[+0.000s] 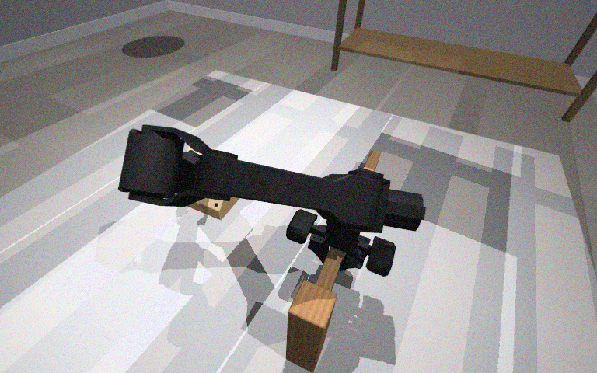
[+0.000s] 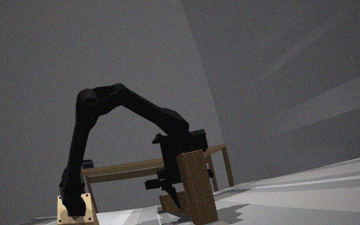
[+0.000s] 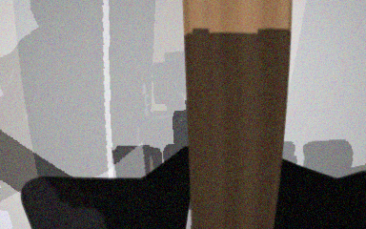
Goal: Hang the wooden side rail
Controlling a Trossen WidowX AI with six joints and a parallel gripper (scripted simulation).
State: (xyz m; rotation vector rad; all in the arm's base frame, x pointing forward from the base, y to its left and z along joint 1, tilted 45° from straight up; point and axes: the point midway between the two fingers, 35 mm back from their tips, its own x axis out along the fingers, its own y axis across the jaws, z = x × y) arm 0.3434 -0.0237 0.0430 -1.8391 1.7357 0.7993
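Right now the wooden headboard post is 20 mm ahead of my gripper tip, 150 mm to the right of it and 40 mm above it.
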